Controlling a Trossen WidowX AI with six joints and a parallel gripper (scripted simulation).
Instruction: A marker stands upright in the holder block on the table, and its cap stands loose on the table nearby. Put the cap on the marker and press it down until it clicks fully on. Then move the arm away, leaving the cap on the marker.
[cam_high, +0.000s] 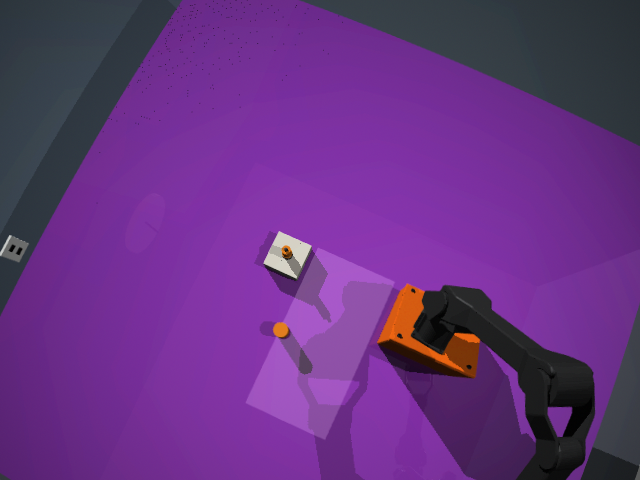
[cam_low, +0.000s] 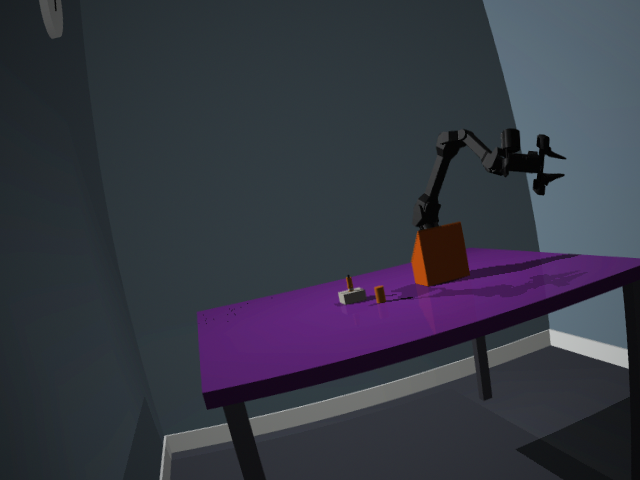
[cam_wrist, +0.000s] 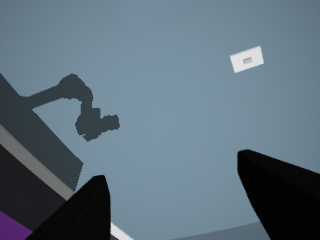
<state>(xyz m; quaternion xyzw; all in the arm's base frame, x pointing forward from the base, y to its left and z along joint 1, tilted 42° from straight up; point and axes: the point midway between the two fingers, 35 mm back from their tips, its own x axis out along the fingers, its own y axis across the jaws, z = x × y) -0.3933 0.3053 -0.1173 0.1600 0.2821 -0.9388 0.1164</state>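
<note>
The orange cap is 650 mm ahead of my gripper tip, 170 mm to the right of it and 290 mm below it. Also, from my gripper tip: holder block (730 mm ahead, 310 mm to the right, 290 mm below).
</note>
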